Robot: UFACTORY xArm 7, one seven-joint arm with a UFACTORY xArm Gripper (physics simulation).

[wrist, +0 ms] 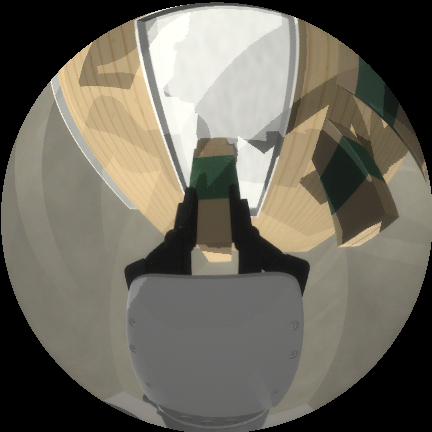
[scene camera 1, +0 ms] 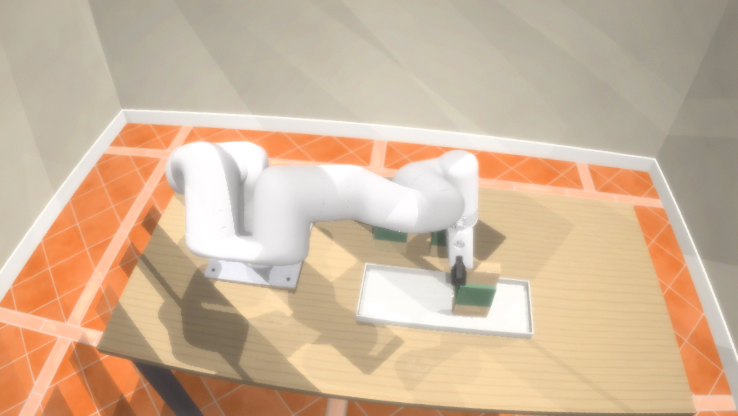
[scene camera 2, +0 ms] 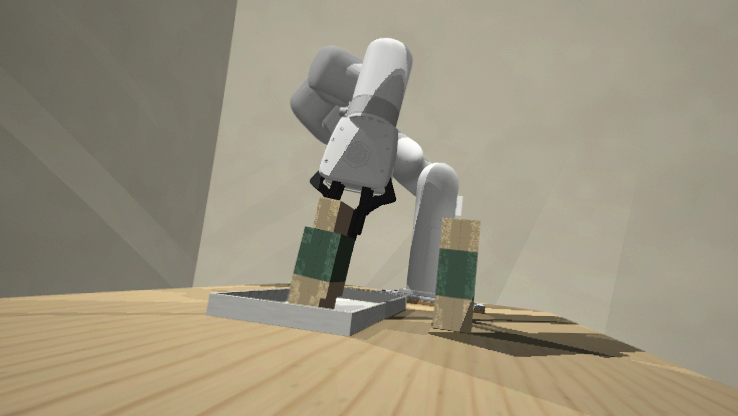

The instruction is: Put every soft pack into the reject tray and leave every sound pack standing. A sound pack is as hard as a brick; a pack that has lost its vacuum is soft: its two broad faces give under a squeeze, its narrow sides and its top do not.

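Seen in the pictures: gripper, fingertip midpoint: [wrist: 212, 196] [scene camera 1: 458, 278]; arm's base at its link origin: [scene camera 2: 425, 296].
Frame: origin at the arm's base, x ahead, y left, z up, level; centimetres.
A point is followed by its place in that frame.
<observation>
My gripper [scene camera 1: 458, 274] {x 44.8, y -17.0, z 9.1 cm} [scene camera 2: 344, 216] {x 44.8, y -17.0, z 9.1 cm} [wrist: 212, 196] {x 44.8, y -17.0, z 9.1 cm} is shut on the upper part of a tan pack with a green band [scene camera 1: 475, 296] {x 48.5, y -20.3, z 6.6 cm} [scene camera 2: 316, 255] {x 52.9, y -18.7, z 5.9 cm} [wrist: 214, 176] {x 45.0, y -17.2, z 6.5 cm}. The held pack leans and is over the right part of the white reject tray [scene camera 1: 397, 294] {x 32.5, y -13.7, z -1.0 cm} [scene camera 2: 279, 314] {x 63.5, y -19.9, z -0.2 cm} [wrist: 225, 60] {x 34.2, y -14.1, z -1.0 cm}; whether its base touches the tray floor I cannot tell. Behind the tray, one banded pack [scene camera 1: 438, 239] {x 43.0, y -2.4, z 5.1 cm} [scene camera 2: 456, 273] {x 50.0, y -1.1, z 5.8 cm} [wrist: 345, 175] {x 44.7, y -2.6, z 6.5 cm} stands upright on the table. Another banded pack [scene camera 1: 391, 234] {x 31.8, y -0.5, z 5.2 cm} [wrist: 375, 90] stands to its left in scene camera 1, its top hidden by the arm.
The wooden table [scene camera 1: 594, 310] {x 80.8, y -21.6, z -1.3 cm} [scene camera 2: 206, 372] {x 83.1, y -19.3, z -1.3 cm} carries the arm's base plate [scene camera 1: 253, 273] {x -1.4, y -7.8, z 0.1 cm} left of the tray. The white arm [scene camera 1: 330, 193] {x 18.8, y -27.4, z 44.7 cm} [scene camera 2: 385, 77] {x 45.0, y -13.2, z 32.7 cm} reaches over the standing packs from the left in scene camera 1. The tray has a low raised rim.
</observation>
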